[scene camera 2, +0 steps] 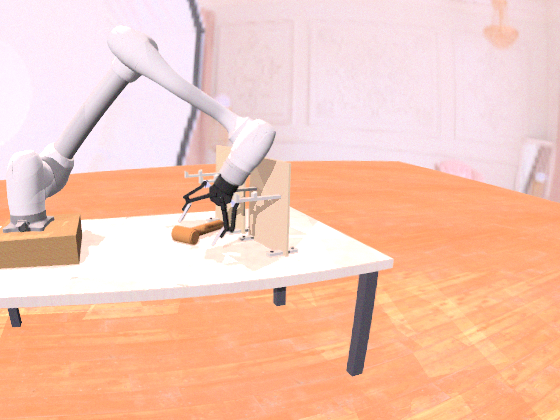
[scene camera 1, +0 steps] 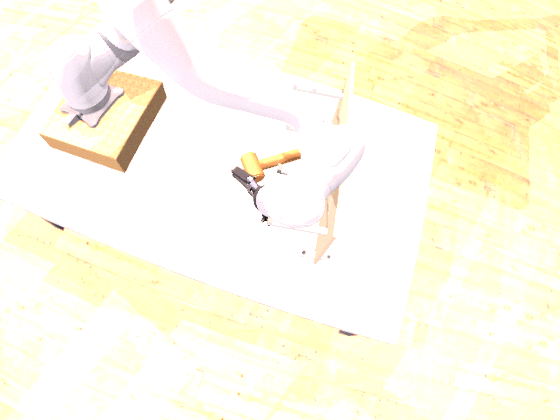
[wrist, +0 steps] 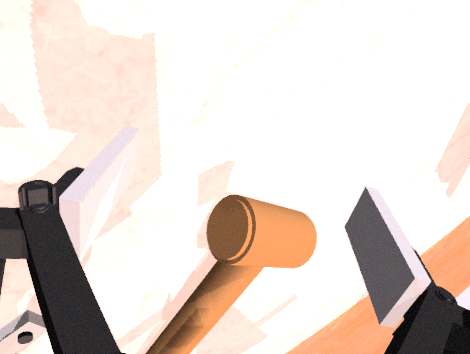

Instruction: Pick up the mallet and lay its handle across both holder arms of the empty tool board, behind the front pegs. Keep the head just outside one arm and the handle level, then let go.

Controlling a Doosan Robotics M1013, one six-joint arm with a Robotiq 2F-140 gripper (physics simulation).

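Pixels of known places: gripper, between the fingertips: (scene camera 2: 196, 232) (scene camera 1: 244, 194) (wrist: 248, 181); arm's base, origin of its link: (scene camera 2: 29, 225) (scene camera 1: 92, 101).
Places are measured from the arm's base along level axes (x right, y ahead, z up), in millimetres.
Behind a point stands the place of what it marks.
The orange-brown mallet (scene camera 1: 252, 166) @[x -63, y 630, z -39 mm] (scene camera 2: 185, 234) @[x -39, y 625, z -55 mm] (wrist: 270, 232) @[x -42, y 632, z -45 mm] lies on the table, its handle pointing toward the upright boards. My gripper (scene camera 1: 252, 197) @[x 41, y 660, z -25 mm] (scene camera 2: 201, 226) @[x 41, y 660, z -25 mm] (wrist: 248, 181) @[x 41, y 660, z -25 mm] is open wide and empty, tilted above the mallet. In the wrist view the head shows between the spread fingers, touching neither, and the handle runs out of the lower edge. A pale upright tool board (scene camera 1: 325, 247) @[x 115, y 947, z 103 mm] (scene camera 2: 272, 215) @[x 31, y 920, z 21 mm] stands beside the gripper, with a light holder arm (scene camera 1: 300, 229) @[x 100, y 867, z 98 mm] (scene camera 2: 265, 198) @[x 97, y 880, z 93 mm] reaching out from it. The robot's wrist hides part of the board and its other arm.
Another pale upright panel (scene camera 1: 350, 82) @[x -327, y 803, z 221 mm] (scene camera 2: 222, 155) @[x -348, y 795, z 185 mm] stands farther back, with a light arm (scene camera 1: 317, 91) @[x -331, y 713, z 114 mm] (scene camera 2: 200, 175) @[x -323, y 702, z 109 mm] sticking out. Small bolted feet (scene camera 1: 316, 255) @[x 100, y 942, z -48 mm] (scene camera 2: 282, 252) @[x 101, y 940, z -88 mm] hold the nearer board on the white table (scene camera 1: 200, 240) @[x 220, y 599, z -97 mm] (scene camera 2: 150, 282) @[x 305, y 499, z -97 mm]. The robot base stands on a wooden block (scene camera 1: 87, 150) @[x 165, y 118, z -5 mm] (scene camera 2: 40, 247) @[x 170, y 100, z -30 mm].
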